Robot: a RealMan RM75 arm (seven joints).
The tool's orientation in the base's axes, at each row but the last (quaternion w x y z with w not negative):
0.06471 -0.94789 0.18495 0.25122
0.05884 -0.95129 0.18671 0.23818
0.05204 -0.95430 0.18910 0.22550
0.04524 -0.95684 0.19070 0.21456
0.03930 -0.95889 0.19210 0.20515
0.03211 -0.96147 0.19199 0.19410
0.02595 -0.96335 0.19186 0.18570
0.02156 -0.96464 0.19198 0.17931
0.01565 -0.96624 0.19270 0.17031
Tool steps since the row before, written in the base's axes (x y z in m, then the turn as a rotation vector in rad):
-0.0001 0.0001 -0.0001 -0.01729 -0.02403 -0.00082
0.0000 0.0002 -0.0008 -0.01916 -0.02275 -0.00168
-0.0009 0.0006 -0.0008 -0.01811 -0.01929 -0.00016
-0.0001 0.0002 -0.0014 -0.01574 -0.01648 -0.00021
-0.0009 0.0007 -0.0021 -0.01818 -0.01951 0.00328
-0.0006 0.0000 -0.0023 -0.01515 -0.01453 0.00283
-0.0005 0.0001 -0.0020 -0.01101 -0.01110 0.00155
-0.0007 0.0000 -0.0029 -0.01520 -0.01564 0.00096
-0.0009 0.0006 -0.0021 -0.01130 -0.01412 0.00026
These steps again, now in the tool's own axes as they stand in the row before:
-0.0001 -0.0001 0.0002 -0.00587 0.02883 0.00335
0.0003 -0.0002 0.0007 -0.00741 0.02839 0.00517
-0.0006 -0.0002 0.0012 -0.00839 0.02477 0.00402
0.0004 -0.0001 0.0013 -0.00736 0.02126 0.00361
-0.0001 -0.0003 0.0024 -0.00977 0.02501 0.00088
0.0004 0.0002 0.0023 -0.00880 0.01925 0.00088
0.0003 0.0001 0.0020 -0.00601 0.01448 0.00104
0.0004 0.0002 0.0029 -0.00777 0.02025 0.00251
-0.0003 -0.0003 0.0023 -0.00471 0.01734 0.00205

